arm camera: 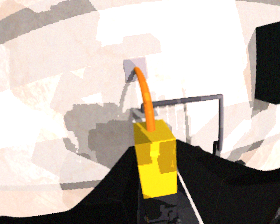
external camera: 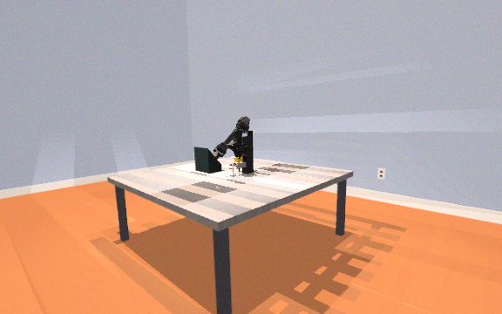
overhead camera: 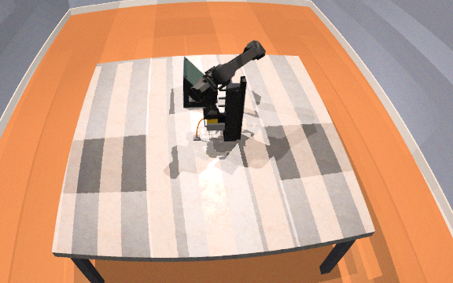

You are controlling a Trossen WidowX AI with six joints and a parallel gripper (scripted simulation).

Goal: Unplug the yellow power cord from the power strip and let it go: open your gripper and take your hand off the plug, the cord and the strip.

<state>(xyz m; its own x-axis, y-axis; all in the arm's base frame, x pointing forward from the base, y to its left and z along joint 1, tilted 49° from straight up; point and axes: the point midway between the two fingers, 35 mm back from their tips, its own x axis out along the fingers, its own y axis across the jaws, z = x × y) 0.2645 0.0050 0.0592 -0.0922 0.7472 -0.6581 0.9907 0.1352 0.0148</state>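
My gripper tip is now 1 cm past the yellow plug and 3 cm to the right of it.
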